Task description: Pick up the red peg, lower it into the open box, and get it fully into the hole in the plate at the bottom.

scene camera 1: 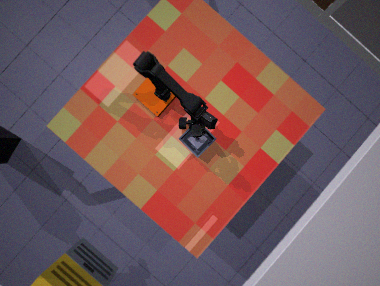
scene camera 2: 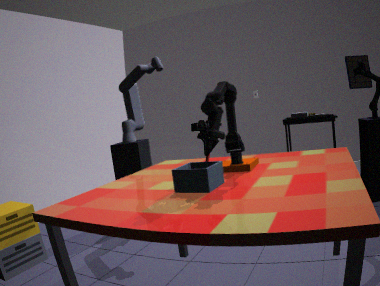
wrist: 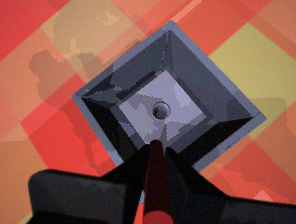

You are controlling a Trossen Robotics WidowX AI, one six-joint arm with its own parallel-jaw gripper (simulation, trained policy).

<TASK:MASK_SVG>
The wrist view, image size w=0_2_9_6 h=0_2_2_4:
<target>my gripper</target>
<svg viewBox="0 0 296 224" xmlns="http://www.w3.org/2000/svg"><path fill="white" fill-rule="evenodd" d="M166 147L164 160L174 224L296 224L296 205L237 196L231 197L213 185L202 174L198 173L171 147ZM151 145L145 144L125 162L101 177L57 169L45 169L36 172L28 181L32 217L26 224L134 224L146 178Z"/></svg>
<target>dark box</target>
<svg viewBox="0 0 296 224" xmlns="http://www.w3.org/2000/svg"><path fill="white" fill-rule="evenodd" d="M146 178L140 197L140 203L142 206L144 205ZM156 116L159 118L166 116L166 113L164 111L158 111ZM267 118L172 19L72 95L78 109L116 167L145 145L145 142L119 106L165 70L168 71L206 115L204 120L169 146L198 173L254 131Z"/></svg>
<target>pale plate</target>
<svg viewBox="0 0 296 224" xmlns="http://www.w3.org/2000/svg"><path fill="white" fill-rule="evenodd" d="M167 70L119 106L145 144L149 144L152 140L159 140L162 143L163 150L206 118L206 115ZM158 111L164 111L166 113L166 116L159 118L156 116Z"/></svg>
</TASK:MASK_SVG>
